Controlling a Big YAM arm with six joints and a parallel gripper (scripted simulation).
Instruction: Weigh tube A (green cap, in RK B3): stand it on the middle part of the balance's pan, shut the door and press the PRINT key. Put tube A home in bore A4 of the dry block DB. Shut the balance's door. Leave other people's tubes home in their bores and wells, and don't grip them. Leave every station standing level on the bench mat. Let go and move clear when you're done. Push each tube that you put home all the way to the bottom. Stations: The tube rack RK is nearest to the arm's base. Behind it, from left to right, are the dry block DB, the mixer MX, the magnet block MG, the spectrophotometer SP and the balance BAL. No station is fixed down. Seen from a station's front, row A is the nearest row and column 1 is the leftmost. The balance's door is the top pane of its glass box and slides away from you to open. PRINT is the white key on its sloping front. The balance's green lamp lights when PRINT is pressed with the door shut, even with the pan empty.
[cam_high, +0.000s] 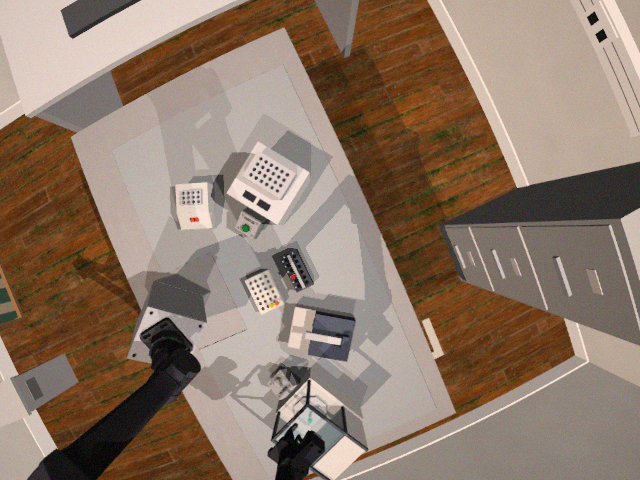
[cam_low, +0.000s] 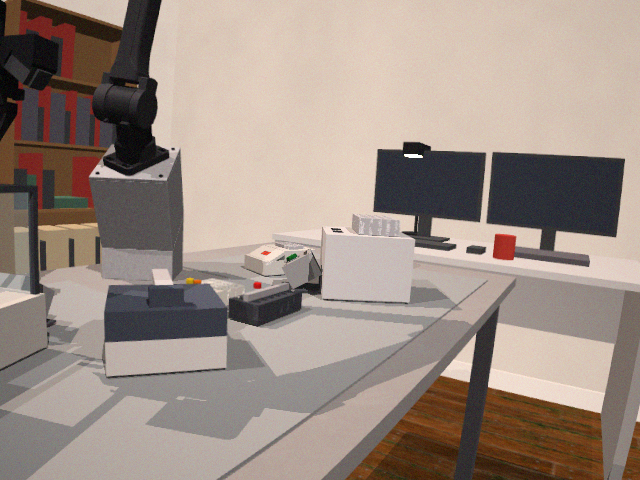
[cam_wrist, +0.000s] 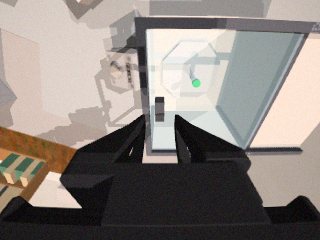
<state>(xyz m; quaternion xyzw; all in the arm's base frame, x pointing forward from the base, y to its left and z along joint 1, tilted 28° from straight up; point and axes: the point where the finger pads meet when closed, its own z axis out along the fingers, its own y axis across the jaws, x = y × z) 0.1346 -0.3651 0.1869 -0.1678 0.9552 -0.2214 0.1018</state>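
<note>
Right now the tinted glass pane is 10 mm ahead of my hand, 30 mm to the right of it and 40 mm below it. From my hand the other things lie so: spectrophotometer 190 mm ahead, 150 mm to the left, 180 mm below; then white print key 30 mm behind, 90 mm to the left, 180 mm below; then pale pan 20 mm ahead, 60 mm to the right, 170 mm below.
</note>
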